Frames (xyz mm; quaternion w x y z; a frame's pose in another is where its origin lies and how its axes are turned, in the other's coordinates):
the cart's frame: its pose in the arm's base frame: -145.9 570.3 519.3 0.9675 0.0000 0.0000 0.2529
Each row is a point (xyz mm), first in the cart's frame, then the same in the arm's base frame.
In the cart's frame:
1: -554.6 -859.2 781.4
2: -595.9 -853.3 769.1
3: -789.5 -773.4 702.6
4: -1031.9 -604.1 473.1
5: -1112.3 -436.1 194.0
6: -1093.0 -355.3 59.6
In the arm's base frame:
1: -209.1 -450.4 1300.7
2: -248.0 -465.5 1288.4
3: -455.9 -490.5 1221.9
4: -750.2 -461.5 992.4
5: -902.5 -354.3 713.3
6: -925.2 -274.4 578.9

